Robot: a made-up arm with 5 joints. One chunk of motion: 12 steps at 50 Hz.
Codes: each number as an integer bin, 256 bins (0 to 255) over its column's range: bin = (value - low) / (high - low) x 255, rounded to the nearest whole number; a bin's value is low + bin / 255 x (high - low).
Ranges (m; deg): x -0.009..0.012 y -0.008..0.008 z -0.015..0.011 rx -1.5..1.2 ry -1.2..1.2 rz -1..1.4
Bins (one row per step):
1: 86 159 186 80 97 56
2: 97 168 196 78 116 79
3: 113 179 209 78 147 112
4: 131 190 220 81 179 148
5: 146 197 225 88 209 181
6: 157 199 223 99 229 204
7: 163 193 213 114 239 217
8: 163 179 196 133 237 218
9: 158 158 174 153 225 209
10: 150 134 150 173 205 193
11: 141 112 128 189 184 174
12: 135 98 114 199 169 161
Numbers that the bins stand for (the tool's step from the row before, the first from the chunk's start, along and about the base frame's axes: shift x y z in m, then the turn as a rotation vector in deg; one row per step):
1: -0.00192 0.00198 0.00396 -0.653 -0.287 -0.473
2: -0.00101 0.00254 0.00498 -0.674 -0.108 -0.256
3: 0.00031 0.00323 0.00631 -0.674 0.184 0.054
4: 0.00179 0.00392 0.00743 -0.642 0.485 0.393
5: 0.00302 0.00436 0.00794 -0.568 0.767 0.704
6: 0.00393 0.00449 0.00774 -0.452 0.955 0.920
7: 0.00442 0.00411 0.00672 -0.293 1.049 1.042
8: 0.00442 0.00323 0.00498 -0.092 1.031 1.052
9: 0.00401 0.00191 0.00274 0.120 0.918 0.967
10: 0.00335 0.00041 0.00029 0.332 0.729 0.816
11: 0.00261 -0.00097 -0.00195 0.501 0.532 0.638
12: 0.00212 -0.00185 -0.00338 0.607 0.391 0.515

